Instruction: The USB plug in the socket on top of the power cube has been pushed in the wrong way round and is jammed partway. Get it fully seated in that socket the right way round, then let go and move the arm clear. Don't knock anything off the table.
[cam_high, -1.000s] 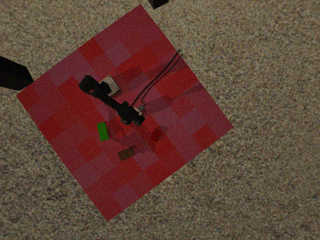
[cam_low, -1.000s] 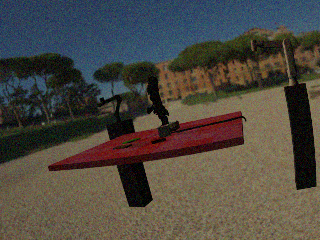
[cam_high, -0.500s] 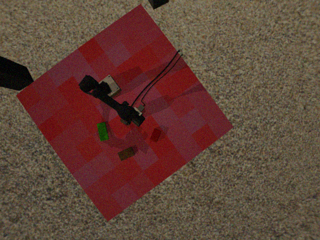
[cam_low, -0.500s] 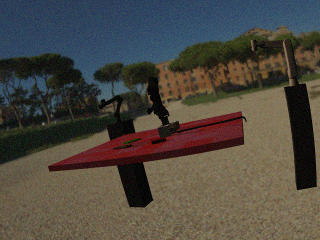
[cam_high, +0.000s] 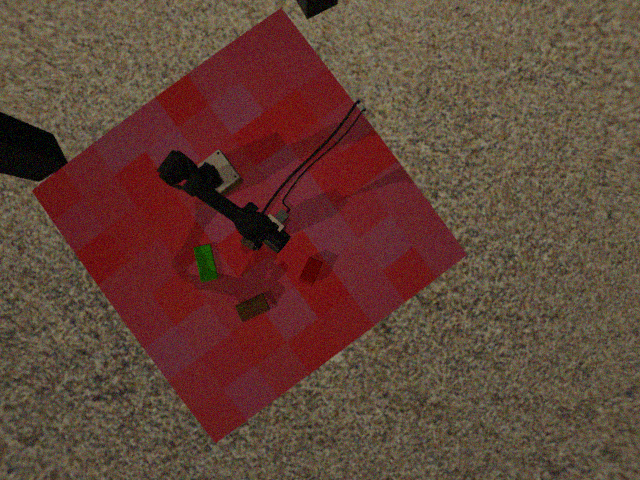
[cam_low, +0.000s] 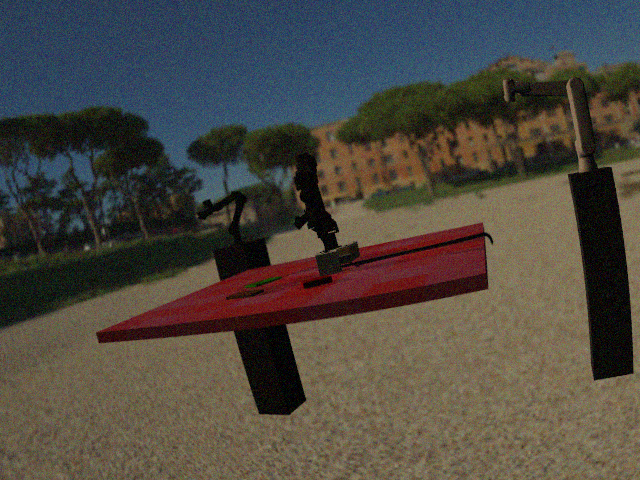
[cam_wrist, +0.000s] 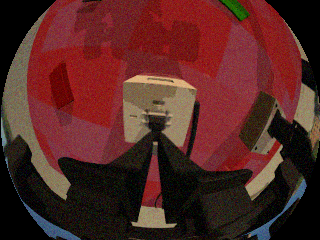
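My gripper tip is 1 cm above the USB plug. From my gripper tip the other things lie so: brown block 24 cm ahead, 23 cm to the right, 10 cm below; dark red block 22 cm ahead, 5 cm to the left, 9 cm below; green block 1 cm behind, 31 cm to the right, 10 cm below.
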